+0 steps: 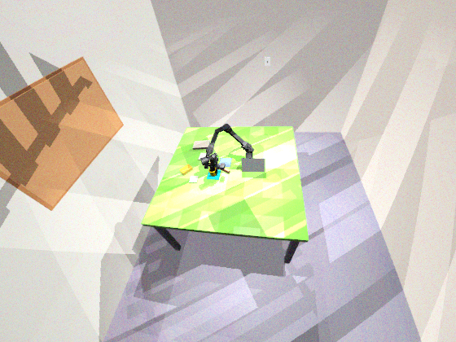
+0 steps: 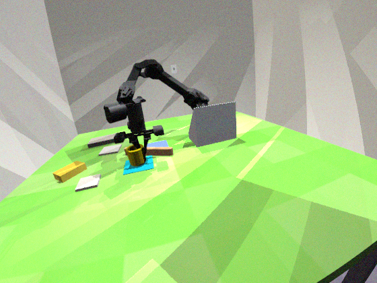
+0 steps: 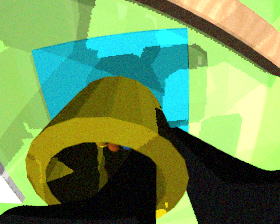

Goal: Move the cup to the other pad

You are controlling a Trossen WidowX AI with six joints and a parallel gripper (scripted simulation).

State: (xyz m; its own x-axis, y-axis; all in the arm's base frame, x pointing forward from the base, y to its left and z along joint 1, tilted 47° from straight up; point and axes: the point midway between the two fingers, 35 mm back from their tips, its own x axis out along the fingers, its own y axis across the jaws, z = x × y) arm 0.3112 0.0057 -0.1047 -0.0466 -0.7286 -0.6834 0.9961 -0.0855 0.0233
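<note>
The yellow cup lies 2 cm ahead of my gripper tip. Round my gripper tip: pale blue pad 7 cm behind, 16 cm to the right, 5 cm below; then brown bar 2 cm behind, 8 cm to the right, 4 cm below; then cyan pad 3 cm ahead, 5 cm below.
</note>
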